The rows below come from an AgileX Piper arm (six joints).
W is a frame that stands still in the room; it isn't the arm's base.
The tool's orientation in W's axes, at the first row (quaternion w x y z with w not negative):
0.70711 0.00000 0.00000 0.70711
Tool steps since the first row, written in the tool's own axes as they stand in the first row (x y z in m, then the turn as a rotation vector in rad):
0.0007 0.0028 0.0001 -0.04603 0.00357 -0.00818
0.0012 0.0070 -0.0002 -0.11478 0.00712 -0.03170
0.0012 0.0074 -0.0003 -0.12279 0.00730 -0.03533
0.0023 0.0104 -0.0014 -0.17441 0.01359 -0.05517
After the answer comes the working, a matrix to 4 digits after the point.
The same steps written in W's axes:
-0.0028 0.0007 0.0001 -0.00357 -0.04603 -0.00818
-0.0070 0.0012 -0.0002 -0.00712 -0.11478 -0.03170
-0.0074 0.0012 -0.0003 -0.00730 -0.12279 -0.03533
-0.0104 0.0023 -0.0014 -0.01359 -0.17441 -0.05517

The tool's axes in the first row as the columns of a matrix, in W's axes (rounded; the answer above uses it unrounded):
0.0000 -1.0000 0.0000
1.0000 0.0000 0.0000
0.0000 0.0000 1.0000

